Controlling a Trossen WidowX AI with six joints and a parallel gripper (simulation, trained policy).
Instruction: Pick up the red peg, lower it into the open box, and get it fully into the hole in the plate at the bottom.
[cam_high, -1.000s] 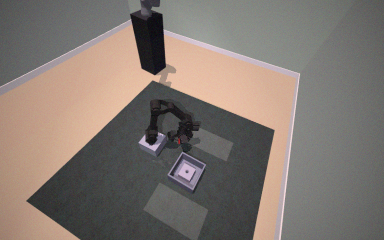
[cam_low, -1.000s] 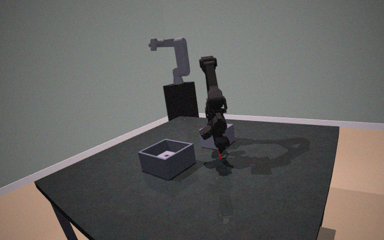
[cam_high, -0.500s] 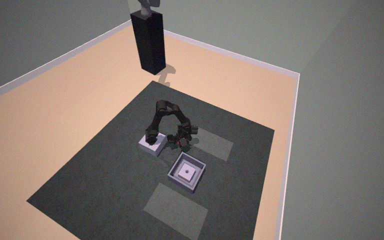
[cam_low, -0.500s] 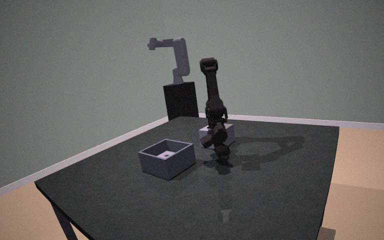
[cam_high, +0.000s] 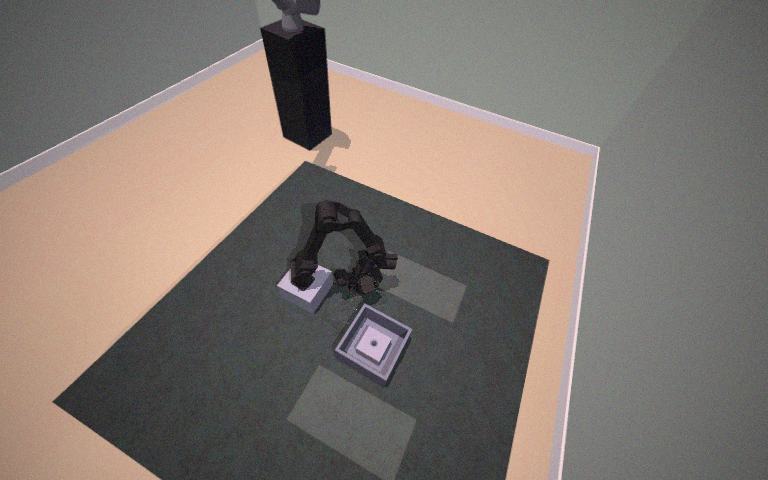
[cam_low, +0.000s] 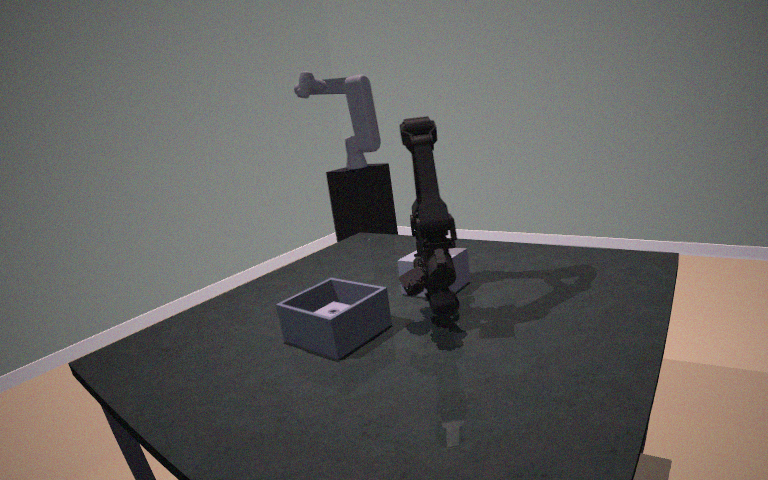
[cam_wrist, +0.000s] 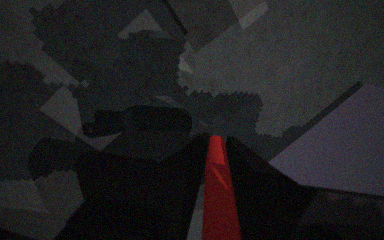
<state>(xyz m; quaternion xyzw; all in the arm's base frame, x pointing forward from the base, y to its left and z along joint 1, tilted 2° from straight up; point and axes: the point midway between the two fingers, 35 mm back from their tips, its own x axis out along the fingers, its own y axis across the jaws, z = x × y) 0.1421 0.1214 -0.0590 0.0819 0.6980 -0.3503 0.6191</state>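
Right now the light plate is 200 mm ahead of my gripper tip, 140 mm to the right of it and 30 mm above it. From my gripper tip the other things lie so: grey box: 200 mm ahead, 140 mm to the right, 10 mm above; then red peg: 30 mm above, 10 mm to the left.
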